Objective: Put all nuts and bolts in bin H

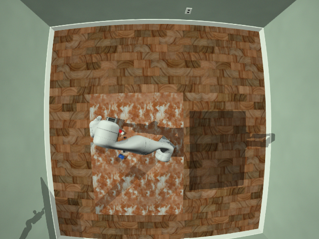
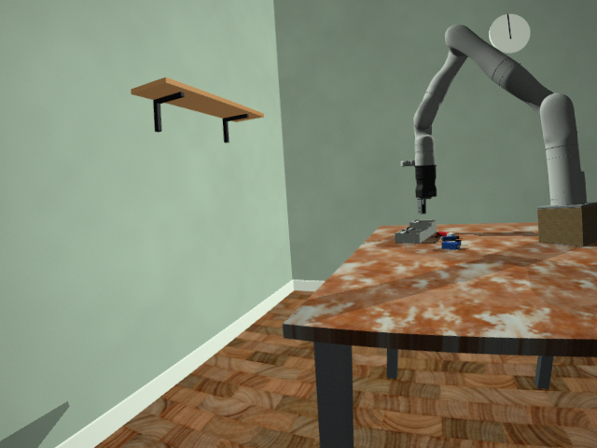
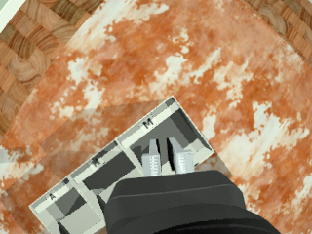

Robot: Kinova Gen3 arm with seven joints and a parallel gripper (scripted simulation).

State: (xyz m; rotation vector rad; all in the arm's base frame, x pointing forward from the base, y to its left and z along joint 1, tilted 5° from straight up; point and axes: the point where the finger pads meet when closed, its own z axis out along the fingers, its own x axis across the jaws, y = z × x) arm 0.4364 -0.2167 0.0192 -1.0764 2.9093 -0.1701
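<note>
Right now my hand is 80 mm to the right of the grey bin rack, 70 mm above it and 20 mm short of it. From my hand the other things lie so: red piece 90 mm below, 80 mm to the left, 80 mm behind; then dark nut 130 mm to the left, 110 mm behind, 90 mm below; then blue stick 170 mm to the left, 90 mm below, 80 mm behind.
</note>
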